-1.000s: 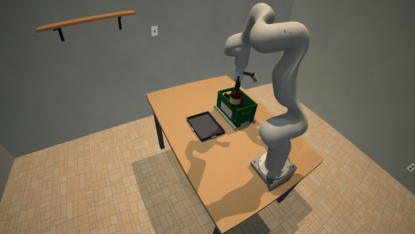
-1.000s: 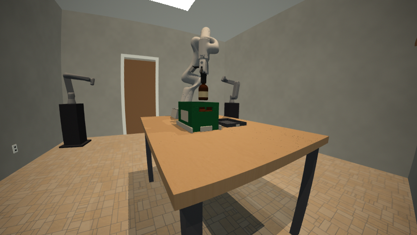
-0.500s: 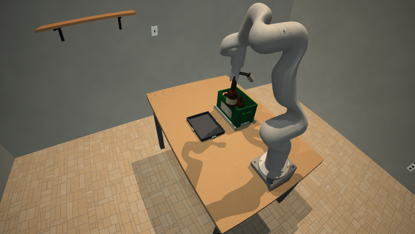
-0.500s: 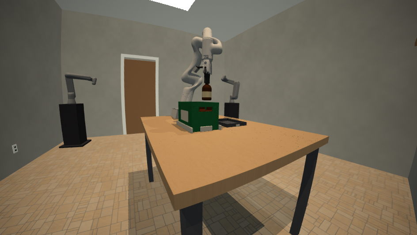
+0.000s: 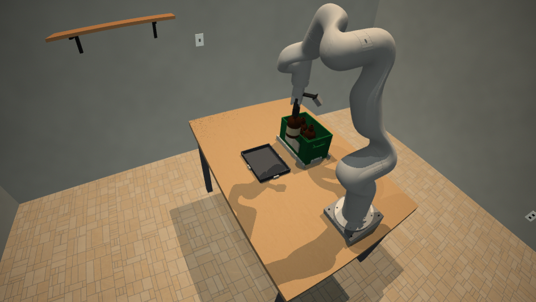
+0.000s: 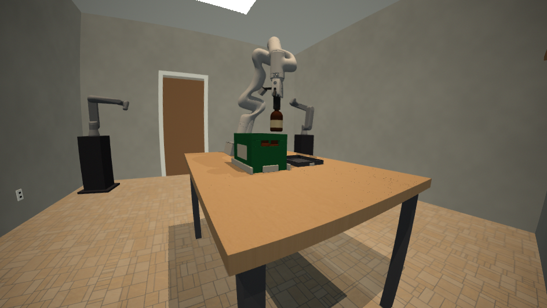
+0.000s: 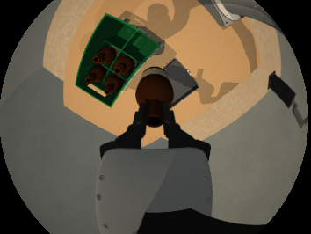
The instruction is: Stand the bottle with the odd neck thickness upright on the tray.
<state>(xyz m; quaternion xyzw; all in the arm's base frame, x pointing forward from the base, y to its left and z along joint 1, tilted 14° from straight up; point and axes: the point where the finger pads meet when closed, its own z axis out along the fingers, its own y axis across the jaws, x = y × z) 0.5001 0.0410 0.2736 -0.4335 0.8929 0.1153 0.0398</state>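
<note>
Now: the brown bottle 70 mm below my hand. Also, from my hand: black tray 20 mm ahead, 140 mm to the left, 320 mm below; green crate 70 mm ahead, 140 mm to the right, 250 mm below.
</note>
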